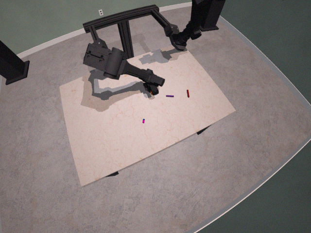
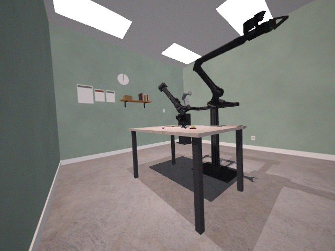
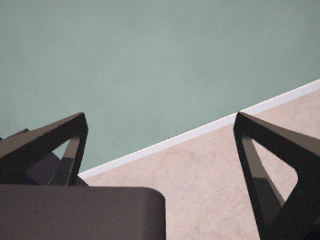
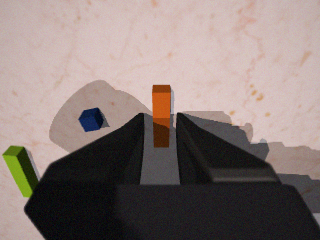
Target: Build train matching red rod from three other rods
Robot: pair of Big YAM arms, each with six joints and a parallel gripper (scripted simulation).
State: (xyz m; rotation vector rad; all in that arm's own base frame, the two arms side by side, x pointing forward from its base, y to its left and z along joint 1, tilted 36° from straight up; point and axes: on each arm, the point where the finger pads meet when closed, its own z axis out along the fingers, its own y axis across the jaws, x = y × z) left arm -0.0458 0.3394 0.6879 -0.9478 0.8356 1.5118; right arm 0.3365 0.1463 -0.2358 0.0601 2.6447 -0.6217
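My right gripper is now 1 cm short of the orange rod. From my right hand the other things lie so: purple rod: 9 cm ahead, 13 cm to the left; then magenta rod: 23 cm ahead, 13 cm to the right; then lime rod: 5 cm behind, 11 cm to the left.
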